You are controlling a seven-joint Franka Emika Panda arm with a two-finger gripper.
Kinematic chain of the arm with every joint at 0, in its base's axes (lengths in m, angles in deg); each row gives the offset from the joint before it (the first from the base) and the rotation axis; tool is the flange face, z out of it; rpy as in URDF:
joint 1: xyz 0 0 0.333 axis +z
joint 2: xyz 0 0 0 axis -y
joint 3: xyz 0 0 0.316 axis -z
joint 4: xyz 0.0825 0 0 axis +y
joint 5: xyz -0.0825 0 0.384 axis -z
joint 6: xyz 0 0 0 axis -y
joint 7: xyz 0.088 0 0 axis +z
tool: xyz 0 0 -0.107 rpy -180 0 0
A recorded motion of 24 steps. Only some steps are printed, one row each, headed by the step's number.
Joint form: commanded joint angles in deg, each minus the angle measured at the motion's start. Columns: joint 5, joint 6, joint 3, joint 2, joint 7, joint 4, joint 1.
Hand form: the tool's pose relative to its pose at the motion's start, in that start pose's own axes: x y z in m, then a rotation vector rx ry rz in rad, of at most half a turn. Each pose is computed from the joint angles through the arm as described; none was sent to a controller.
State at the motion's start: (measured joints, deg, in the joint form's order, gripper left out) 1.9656 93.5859 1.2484 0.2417 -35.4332 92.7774 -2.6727
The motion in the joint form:
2: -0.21 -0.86 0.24 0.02 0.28 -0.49 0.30
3: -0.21 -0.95 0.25 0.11 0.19 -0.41 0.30
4: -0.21 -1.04 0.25 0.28 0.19 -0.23 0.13
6: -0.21 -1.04 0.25 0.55 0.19 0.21 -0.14
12: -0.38 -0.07 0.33 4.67 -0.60 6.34 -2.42
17: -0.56 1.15 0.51 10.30 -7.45 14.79 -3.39
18: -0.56 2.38 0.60 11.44 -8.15 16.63 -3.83
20: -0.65 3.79 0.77 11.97 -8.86 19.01 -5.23
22: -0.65 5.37 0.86 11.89 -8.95 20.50 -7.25
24: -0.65 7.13 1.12 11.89 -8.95 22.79 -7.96
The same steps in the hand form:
2: -0.0015 0.0001 -0.0030 -0.0005 -0.0071 -0.0054
3: -0.0020 0.0006 -0.0030 -0.0013 -0.0083 -0.0037
4: -0.0019 0.0026 -0.0030 -0.0023 -0.0098 -0.0007
6: -0.0018 0.0057 -0.0019 -0.0041 -0.0124 0.0039
12: -0.0087 0.0369 0.0088 -0.0114 -0.0309 0.0579
17: -0.0315 0.0629 0.0263 -0.0255 -0.0569 0.1959
18: -0.0336 0.0694 0.0299 -0.0195 -0.0502 0.2170
20: -0.0301 0.0823 0.0435 -0.0227 -0.0585 0.2560
22: -0.0214 0.0977 0.0548 -0.0226 -0.0595 0.2937
24: -0.0193 0.1052 0.0715 -0.0272 -0.0681 0.3095

